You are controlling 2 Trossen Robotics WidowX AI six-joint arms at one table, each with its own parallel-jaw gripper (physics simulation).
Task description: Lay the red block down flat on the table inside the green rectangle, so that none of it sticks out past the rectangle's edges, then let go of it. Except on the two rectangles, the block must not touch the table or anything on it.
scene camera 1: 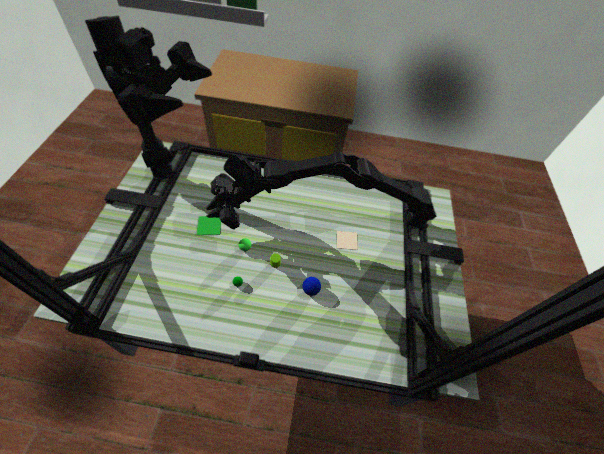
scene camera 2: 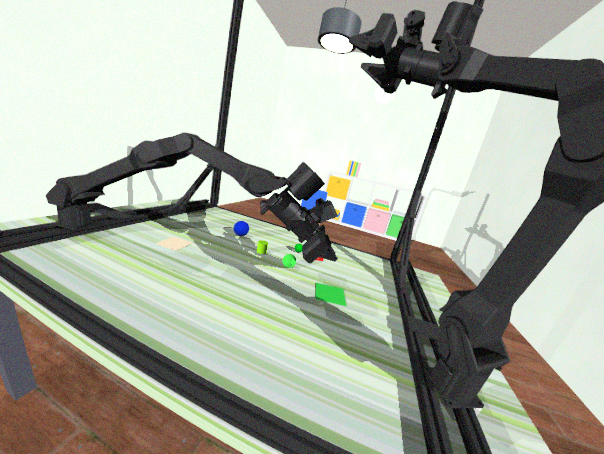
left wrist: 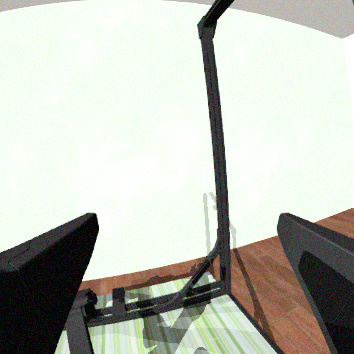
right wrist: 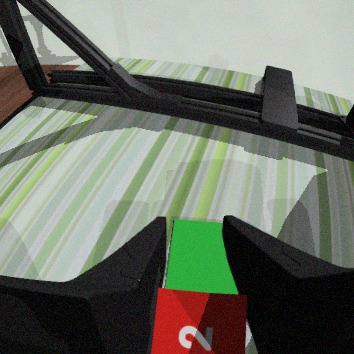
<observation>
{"left gripper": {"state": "open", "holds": null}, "right gripper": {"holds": "red block"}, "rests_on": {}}
</observation>
